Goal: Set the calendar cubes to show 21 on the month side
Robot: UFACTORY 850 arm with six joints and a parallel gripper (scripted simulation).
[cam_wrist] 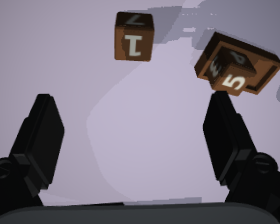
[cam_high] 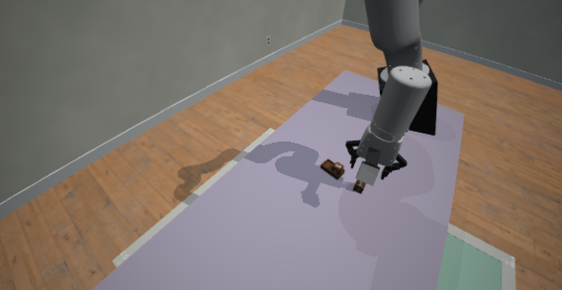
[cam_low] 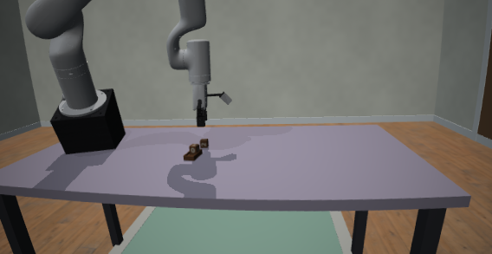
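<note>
Now: the brown cube 90 mm below my hand. Also, from my hand: digit cube: 80 mm to the right, 80 mm below, 30 mm behind; brown tray: 100 mm to the right, 100 mm below, 40 mm behind.
</note>
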